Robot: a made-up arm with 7 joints.
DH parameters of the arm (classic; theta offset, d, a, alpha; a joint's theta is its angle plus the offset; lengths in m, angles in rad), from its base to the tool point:
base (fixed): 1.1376 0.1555 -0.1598 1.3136
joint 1: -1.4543 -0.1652 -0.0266 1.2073
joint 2: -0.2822 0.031 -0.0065 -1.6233
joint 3: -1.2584 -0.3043 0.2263 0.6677
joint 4: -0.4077 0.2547 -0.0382 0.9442
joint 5: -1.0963 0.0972 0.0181 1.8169
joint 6: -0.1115 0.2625 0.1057 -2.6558
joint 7: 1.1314 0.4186 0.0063 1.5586
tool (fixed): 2.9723 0.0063 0 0
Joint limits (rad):
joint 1: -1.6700..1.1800
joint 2: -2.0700..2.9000
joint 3: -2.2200..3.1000
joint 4: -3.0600..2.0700
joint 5: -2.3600..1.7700
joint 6: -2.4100..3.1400
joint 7: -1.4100..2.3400
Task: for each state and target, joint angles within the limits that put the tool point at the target. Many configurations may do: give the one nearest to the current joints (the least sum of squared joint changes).
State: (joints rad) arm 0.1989 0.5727 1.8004 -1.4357 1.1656 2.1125 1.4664
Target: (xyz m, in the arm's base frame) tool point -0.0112 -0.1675 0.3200
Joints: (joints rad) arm 0.4374 1.4450 1.7224 -1.4511 1.0053 1.8560 1.4464
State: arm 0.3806 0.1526 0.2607 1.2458 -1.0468 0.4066 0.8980
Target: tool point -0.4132 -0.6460 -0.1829
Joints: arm 0.7127 0.5214 0.0035 1.2646 -1.1562 0.1266 0.8314
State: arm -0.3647 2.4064 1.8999 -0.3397 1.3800 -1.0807 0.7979
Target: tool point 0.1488 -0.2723 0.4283
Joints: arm -0.2535 2.2326 1.6861 -0.4311 1.3719 -1.0436 0.8071
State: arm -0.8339 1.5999 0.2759 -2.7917 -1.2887 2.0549 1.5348
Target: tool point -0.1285 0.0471 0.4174
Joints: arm -1.4149 1.4466 0.2659 -3.0280 -0.9224 1.6110 1.5112
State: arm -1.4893 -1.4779 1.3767 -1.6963 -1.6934 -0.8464 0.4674
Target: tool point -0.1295 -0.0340 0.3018
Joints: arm -1.1407 -1.2851 1.6251 -0.9495 -1.1826 -0.5965 0.4908
